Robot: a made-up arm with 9 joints. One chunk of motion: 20 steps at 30 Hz.
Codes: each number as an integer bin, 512 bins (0 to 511) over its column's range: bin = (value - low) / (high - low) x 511, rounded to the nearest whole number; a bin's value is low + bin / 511 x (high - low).
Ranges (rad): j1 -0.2..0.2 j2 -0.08..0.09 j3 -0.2..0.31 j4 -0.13..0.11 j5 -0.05..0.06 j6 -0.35..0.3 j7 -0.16..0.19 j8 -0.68..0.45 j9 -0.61..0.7
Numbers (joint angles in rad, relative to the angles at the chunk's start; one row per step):
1: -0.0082 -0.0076 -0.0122 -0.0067 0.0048 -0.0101 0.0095 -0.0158 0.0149
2: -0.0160 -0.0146 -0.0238 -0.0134 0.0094 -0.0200 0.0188 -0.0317 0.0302
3: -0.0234 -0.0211 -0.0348 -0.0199 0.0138 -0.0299 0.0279 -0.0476 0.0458
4: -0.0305 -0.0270 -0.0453 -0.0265 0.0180 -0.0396 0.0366 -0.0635 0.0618
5: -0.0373 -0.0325 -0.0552 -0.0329 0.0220 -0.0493 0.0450 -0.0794 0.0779
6: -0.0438 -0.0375 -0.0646 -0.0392 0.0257 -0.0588 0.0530 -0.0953 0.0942
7: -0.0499 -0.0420 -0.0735 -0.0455 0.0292 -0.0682 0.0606 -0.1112 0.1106
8: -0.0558 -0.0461 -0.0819 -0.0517 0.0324 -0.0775 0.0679 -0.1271 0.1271
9: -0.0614 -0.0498 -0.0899 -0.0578 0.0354 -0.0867 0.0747 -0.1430 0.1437
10: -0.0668 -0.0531 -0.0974 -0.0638 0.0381 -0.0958 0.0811 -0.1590 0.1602
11: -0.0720 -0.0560 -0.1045 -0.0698 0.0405 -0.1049 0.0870 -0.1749 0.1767
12: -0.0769 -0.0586 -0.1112 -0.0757 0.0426 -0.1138 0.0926 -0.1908 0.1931
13: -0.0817 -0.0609 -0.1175 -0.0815 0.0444 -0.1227 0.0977 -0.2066 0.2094
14: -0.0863 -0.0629 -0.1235 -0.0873 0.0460 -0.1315 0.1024 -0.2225 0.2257
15: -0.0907 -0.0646 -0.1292 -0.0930 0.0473 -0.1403 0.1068 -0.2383 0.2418
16: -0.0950 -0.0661 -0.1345 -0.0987 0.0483 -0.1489 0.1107 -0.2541 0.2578
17: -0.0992 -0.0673 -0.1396 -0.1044 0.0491 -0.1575 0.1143 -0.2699 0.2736
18: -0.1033 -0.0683 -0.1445 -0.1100 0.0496 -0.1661 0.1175 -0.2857 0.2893
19: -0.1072 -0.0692 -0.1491 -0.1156 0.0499 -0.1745 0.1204 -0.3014 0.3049
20: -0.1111 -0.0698 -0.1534 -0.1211 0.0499 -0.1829 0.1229 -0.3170 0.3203
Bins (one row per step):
1: 245 218 188 263 255 267 247 300 244
2: 235 197 177 248 276 259 261 293 250
3: 226 177 166 234 296 252 274 286 256
4: 217 159 155 220 316 244 287 279 262
5: 208 143 145 207 334 236 299 272 268
6: 200 128 136 193 352 229 311 264 275
7: 192 114 127 180 368 222 322 257 281
8: 184 102 118 167 383 214 333 250 288
9: 177 91 110 154 397 207 343 243 294
10: 170 81 103 141 409 200 352 236 300
11: 164 72 96 128 420 193 361 228 307
12: 157 64 89 116 430 186 369 221 313
13: 151 57 83 103 439 179 376 214 320
14: 145 51 77 91 446 172 383 207 326
15: 140 46 71 79 452 165 390 200 332
16: 134 42 66 67 457 158 395 193 339
17: 129 38 61 55 460 151 400 185 345
18: 124 35 56 43 463 145 405 178 351
19: 119 32 51 31 464 138 409 171 357
20: 114 31 47 19 464 131 413 164 363

